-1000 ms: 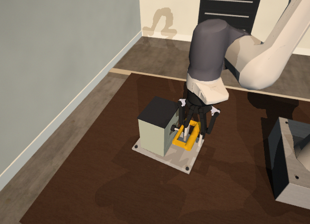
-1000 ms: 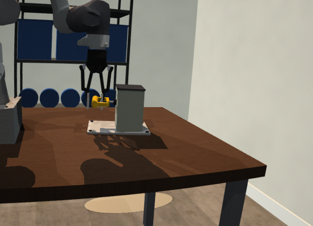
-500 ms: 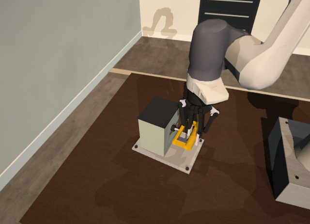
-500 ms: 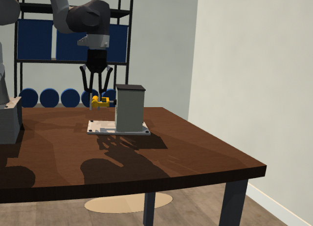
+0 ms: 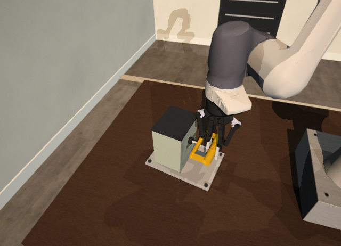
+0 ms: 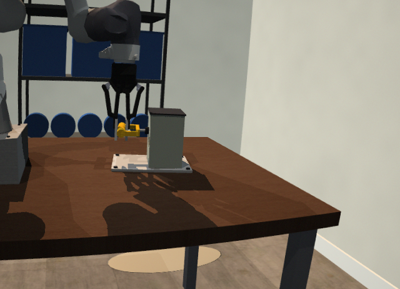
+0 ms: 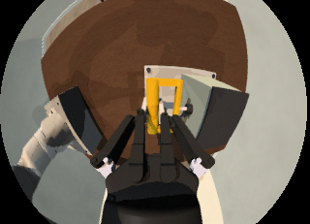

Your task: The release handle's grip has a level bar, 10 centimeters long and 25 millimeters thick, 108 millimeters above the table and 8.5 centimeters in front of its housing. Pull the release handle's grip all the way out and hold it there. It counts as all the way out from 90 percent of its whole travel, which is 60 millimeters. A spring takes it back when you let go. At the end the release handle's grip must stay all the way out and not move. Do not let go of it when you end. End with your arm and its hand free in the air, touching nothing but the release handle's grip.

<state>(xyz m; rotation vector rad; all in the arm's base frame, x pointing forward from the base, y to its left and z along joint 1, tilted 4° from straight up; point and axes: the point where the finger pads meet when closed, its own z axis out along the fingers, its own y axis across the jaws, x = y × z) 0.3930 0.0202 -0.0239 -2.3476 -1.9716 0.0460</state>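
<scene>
Right now the baseplate is 90 mm ahead of my hand, 20 mm to the right of it and 100 mm below it.
</scene>
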